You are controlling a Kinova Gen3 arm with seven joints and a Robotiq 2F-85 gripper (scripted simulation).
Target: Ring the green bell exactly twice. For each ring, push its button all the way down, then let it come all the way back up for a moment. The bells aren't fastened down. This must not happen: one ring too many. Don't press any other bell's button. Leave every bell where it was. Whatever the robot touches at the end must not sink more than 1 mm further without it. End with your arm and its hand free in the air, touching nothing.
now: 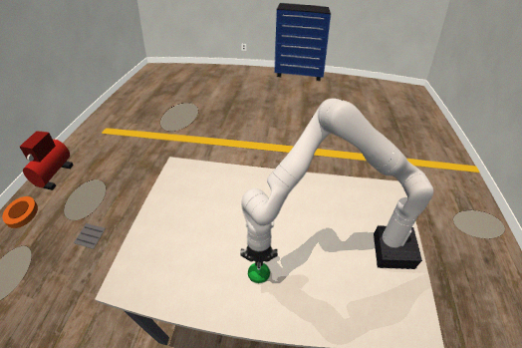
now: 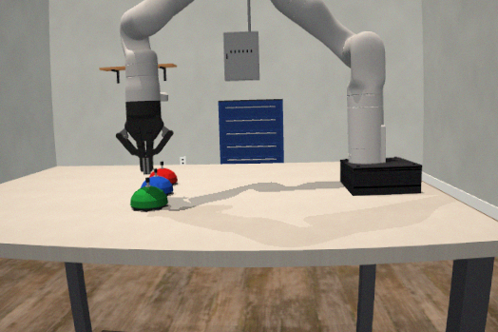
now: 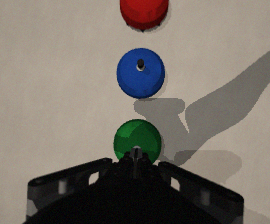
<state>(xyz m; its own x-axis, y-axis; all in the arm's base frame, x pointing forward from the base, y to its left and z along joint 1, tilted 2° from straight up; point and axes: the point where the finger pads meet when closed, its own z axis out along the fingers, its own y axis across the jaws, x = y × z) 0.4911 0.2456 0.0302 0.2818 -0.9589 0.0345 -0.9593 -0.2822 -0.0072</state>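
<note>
The green bell is 50 mm below my hand. Also, from my hand: red bell 230 mm to the right, 70 mm ahead, 50 mm below; then blue bell 120 mm to the right, 50 mm below, 30 mm ahead.
</note>
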